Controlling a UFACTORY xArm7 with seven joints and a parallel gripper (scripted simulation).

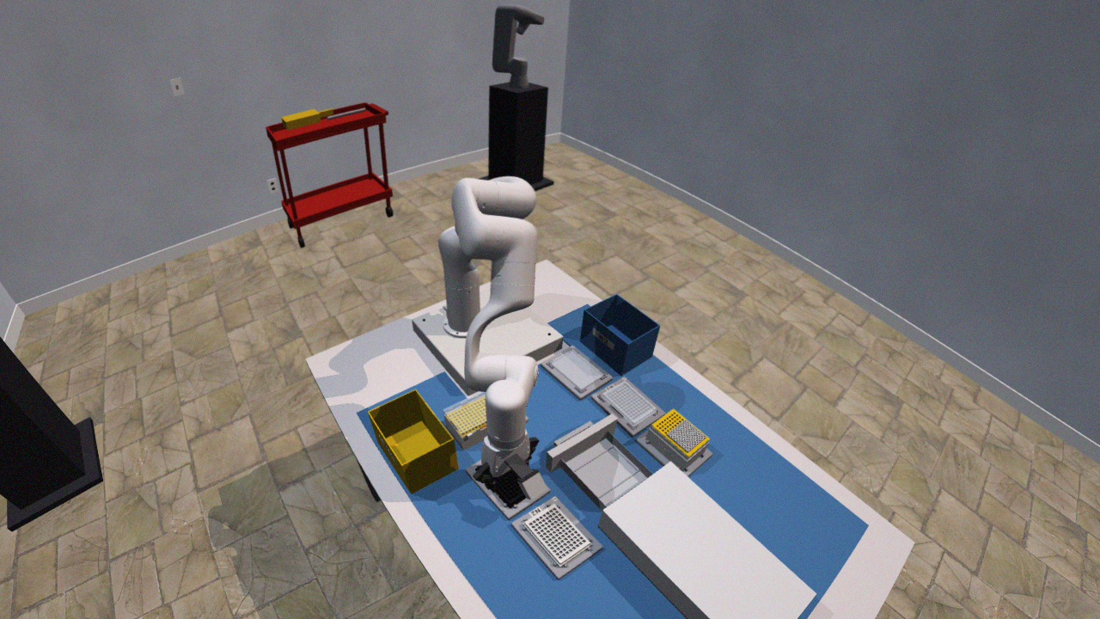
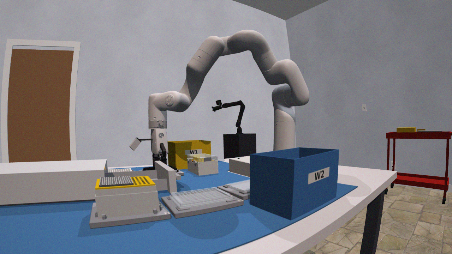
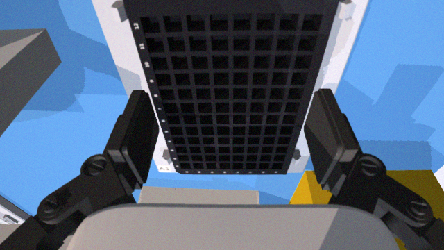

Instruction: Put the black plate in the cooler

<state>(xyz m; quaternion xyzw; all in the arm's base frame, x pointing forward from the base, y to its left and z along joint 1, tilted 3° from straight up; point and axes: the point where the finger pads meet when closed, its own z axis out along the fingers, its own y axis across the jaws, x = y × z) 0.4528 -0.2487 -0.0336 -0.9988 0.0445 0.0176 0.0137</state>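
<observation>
The black plate lies 10 mm below my hand. From my hand the other things lie so: clear lid: 170 mm behind, 50 mm to the left, 30 mm above; nest N4: 30 mm below; white plate: 180 mm ahead, 20 mm to the right, 10 mm below.
</observation>
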